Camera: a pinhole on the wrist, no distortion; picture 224 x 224 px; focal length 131.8 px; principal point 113.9 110.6 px. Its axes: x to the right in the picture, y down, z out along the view. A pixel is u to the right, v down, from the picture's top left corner.
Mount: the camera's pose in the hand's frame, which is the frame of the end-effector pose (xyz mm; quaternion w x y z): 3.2 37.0 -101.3 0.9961 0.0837 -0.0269 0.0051
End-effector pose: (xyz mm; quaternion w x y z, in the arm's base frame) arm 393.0 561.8 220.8 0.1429 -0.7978 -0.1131 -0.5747
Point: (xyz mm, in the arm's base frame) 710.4 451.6 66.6
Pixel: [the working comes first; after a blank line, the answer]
In the camera's frame: -29.4 253.2 353.6

103 205
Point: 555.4 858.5 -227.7
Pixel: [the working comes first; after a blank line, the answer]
In the camera's frame: -347.4 -124.8 533.0

28 80
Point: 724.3 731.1 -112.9
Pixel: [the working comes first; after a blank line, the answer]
In the camera's frame: -183.0 48.0 565.4

71 122
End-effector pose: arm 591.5 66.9 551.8 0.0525 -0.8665 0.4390 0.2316
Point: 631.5 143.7 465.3
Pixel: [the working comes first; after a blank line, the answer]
In the camera's frame: 8.7 -92.1 204.5

119 51
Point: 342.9 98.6 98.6
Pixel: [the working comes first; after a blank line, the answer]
In the camera's frame: 83.3 186.0 574.4

133 153
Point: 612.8 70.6 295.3
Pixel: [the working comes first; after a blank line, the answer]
In the camera's frame: 136.6 -31.7 325.3

169 98
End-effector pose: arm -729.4 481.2 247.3 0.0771 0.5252 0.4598 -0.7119
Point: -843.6 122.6 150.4
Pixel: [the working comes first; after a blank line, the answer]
In the camera's frame: 17.0 224.8 407.9

119 183
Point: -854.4 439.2 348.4
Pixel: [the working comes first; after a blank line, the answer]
In the camera's frame: -35.9 -106.1 242.8

94 53
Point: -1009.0 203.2 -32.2
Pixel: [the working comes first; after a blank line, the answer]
In the camera's frame: 270.8 190.8 448.4

193 167
